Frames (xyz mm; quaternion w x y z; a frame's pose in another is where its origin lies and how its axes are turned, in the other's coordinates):
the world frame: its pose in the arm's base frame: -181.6 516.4 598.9 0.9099 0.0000 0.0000 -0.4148
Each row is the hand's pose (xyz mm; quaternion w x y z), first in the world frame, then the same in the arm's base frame.
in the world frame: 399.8 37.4 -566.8 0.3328 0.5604 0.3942 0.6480
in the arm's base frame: 108.9 239.1 32.1 0.5716 0.6734 0.1262 0.4516
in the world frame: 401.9 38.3 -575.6 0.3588 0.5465 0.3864 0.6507
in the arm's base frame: 110.9 238.1 23.3 0.5964 0.6575 0.1249 0.4432
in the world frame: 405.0 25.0 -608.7 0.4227 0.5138 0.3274 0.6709
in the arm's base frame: 102.9 227.1 -9.8 0.6629 0.6033 0.0848 0.4351
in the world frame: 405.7 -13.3 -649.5 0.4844 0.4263 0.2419 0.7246
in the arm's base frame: 74.4 201.4 -50.6 0.7414 0.4883 0.0433 0.4584
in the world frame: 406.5 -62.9 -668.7 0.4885 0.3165 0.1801 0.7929
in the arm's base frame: 37.5 168.3 -69.8 0.7734 0.3627 0.0326 0.5189
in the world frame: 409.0 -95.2 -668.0 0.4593 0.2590 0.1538 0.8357
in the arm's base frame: 14.8 145.2 -69.1 0.7645 0.2995 0.0325 0.5699
